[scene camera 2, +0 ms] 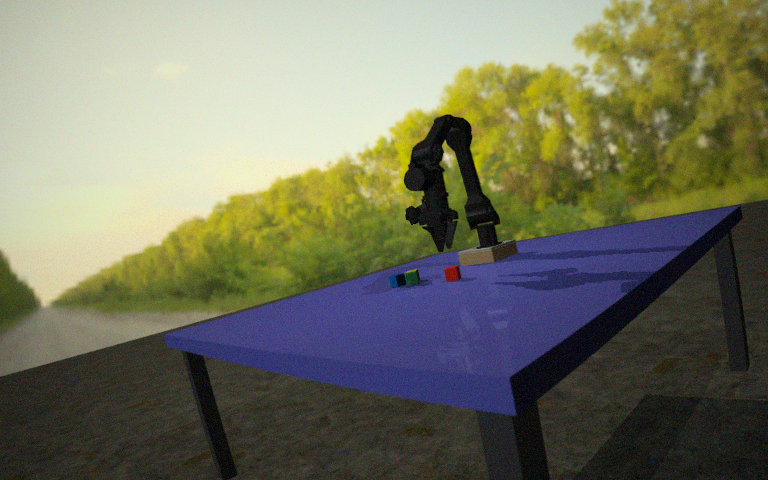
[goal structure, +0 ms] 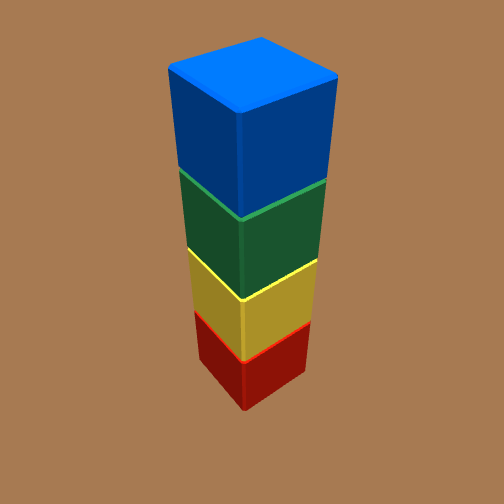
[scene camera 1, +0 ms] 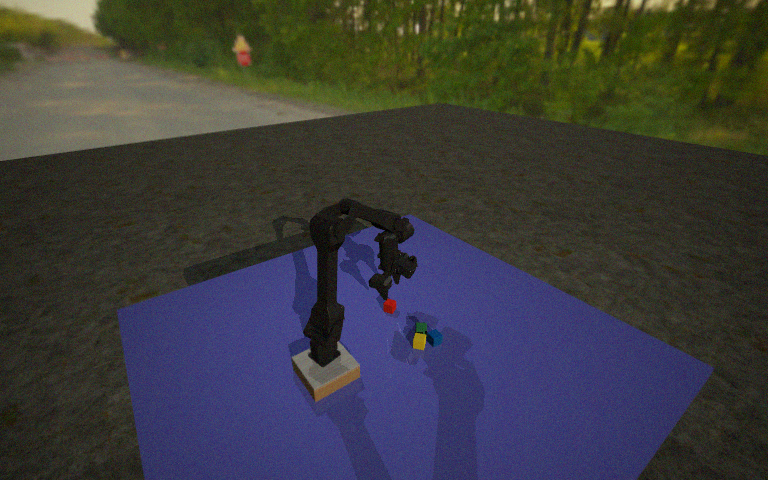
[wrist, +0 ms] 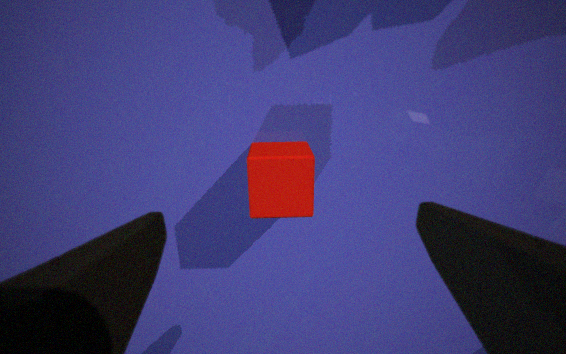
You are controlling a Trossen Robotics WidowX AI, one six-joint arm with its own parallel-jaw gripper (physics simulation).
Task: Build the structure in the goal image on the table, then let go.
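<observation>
A red cube point(scene camera 1: 389, 306) point(scene camera 2: 451, 273) point(wrist: 281, 187) rests on the table, apart from the other cubes. A green cube point(scene camera 1: 421, 327) point(scene camera 2: 412, 276), a blue cube point(scene camera 1: 434, 337) point(scene camera 2: 394, 280) and a yellow cube point(scene camera 1: 419, 341) form a close cluster; whether their faces touch is too small to tell. The yellow cube does not show in the scene camera 2 view. My gripper point(scene camera 1: 385, 293) point(scene camera 2: 445, 249) point(wrist: 293, 219) is open and empty, pointing down above the red cube. In the wrist view the cube shows between and a little beyond the wide-apart fingertips.
The blue table top point(scene camera 1: 543, 362) point(scene camera 2: 317, 333) carries the arm's wood-sided base block point(scene camera 1: 336, 385) point(scene camera 2: 475, 256), which stands near the red cube. Shadows of the arm fall across the table and around the cluster. The table's edges show in both scene views.
</observation>
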